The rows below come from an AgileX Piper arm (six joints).
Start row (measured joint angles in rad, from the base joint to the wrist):
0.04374 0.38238 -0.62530 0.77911 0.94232 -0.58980
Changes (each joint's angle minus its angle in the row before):
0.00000 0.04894 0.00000 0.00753 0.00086 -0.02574
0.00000 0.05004 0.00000 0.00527 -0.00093 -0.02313
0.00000 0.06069 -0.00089 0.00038 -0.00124 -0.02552
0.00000 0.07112 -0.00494 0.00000 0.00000 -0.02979
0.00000 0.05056 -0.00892 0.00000 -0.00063 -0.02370
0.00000 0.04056 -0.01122 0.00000 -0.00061 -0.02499
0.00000 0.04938 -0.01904 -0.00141 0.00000 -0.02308
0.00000 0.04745 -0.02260 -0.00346 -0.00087 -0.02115
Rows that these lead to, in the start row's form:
0.04374 0.43132 -0.62530 0.78664 0.94318 -0.61554
0.04374 0.48136 -0.62530 0.79191 0.94225 -0.63867
0.04374 0.54205 -0.62619 0.79229 0.94101 -0.66419
0.04374 0.61317 -0.63113 0.79229 0.94101 -0.69398
0.04374 0.66373 -0.64005 0.79229 0.94038 -0.71768
0.04374 0.70429 -0.65127 0.79229 0.93977 -0.74267
0.04374 0.75367 -0.67031 0.79088 0.93977 -0.76575
0.04374 0.80112 -0.69291 0.78742 0.93890 -0.78690

